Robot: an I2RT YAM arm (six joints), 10 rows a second.
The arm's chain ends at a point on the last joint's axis. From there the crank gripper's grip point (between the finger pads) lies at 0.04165 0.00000 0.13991 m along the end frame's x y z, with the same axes.
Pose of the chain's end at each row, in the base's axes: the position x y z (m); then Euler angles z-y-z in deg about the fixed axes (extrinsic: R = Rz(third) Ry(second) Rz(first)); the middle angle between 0 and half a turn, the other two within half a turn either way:
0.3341 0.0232 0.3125 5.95 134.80 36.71
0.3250 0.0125 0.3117 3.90 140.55 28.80
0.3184 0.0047 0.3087 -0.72 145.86 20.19
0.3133 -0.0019 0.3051 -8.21 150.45 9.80
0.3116 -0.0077 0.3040 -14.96 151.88 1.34
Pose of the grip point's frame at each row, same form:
0.3877 0.0686 0.1845 5.95 134.80 36.71
0.3734 0.0424 0.1773 3.90 140.55 28.80
0.3599 0.0194 0.1695 -0.72 145.86 20.19
0.3470 -0.0021 0.1631 -8.21 150.45 9.80
0.3423 -0.0177 0.1616 -14.96 151.88 1.34

